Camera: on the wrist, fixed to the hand. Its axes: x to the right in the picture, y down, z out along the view.
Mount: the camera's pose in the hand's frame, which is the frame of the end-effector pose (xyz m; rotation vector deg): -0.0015 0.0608 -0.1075 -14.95 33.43 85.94
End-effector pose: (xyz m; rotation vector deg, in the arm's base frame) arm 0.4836 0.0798 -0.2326 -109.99 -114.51 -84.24
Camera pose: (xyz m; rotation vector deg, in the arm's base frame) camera 0.4702 0.0027 -0.1371 -104.51 4.05 -79.85
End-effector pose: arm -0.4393 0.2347 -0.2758 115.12 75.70 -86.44
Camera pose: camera -0.3264 0.2763 -0.2478 130.46 -7.56 -3.37
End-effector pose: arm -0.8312 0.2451 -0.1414 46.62 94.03 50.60
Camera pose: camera -0.9308 0.2579 -0.0694 -94.83 -59.65 -137.11
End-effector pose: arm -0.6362 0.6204 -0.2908 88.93 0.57 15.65
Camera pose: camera -0.6669 0.7256 -0.2338 51.35 -41.22 103.22
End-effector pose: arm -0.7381 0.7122 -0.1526 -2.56 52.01 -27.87
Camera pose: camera -0.7977 0.7847 -0.2329 30.78 74.02 61.26
